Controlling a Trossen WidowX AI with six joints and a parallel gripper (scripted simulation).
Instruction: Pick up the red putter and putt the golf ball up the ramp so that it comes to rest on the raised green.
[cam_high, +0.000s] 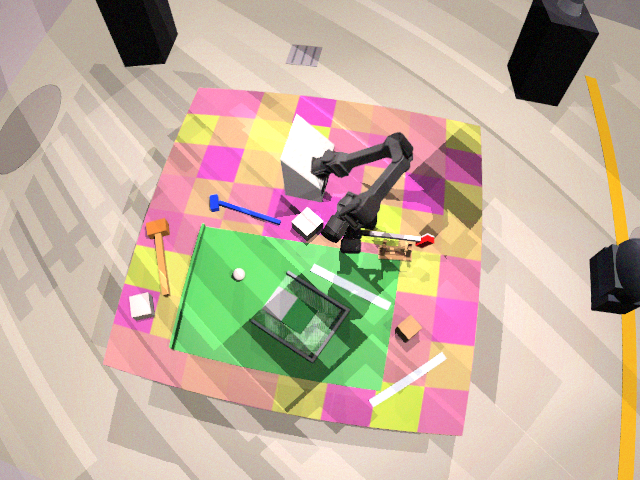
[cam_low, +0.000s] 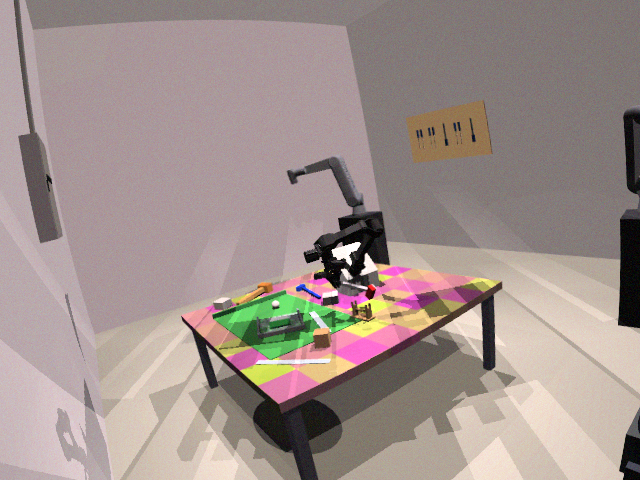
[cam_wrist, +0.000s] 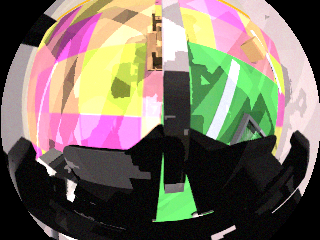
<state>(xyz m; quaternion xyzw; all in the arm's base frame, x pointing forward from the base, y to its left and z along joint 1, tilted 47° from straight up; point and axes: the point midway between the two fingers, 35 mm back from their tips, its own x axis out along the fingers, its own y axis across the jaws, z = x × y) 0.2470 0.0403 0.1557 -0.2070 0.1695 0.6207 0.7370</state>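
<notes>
Now: the blue putter 420 mm to the right of my gripper tip, 130 mm behind it and 110 mm below it. Round my gripper tip: wooden stand 150 mm to the left, 90 mm below; red putter 110 mm to the left, 20 mm above; brown block 280 mm ahead, 190 mm to the left, 100 mm below.
</notes>
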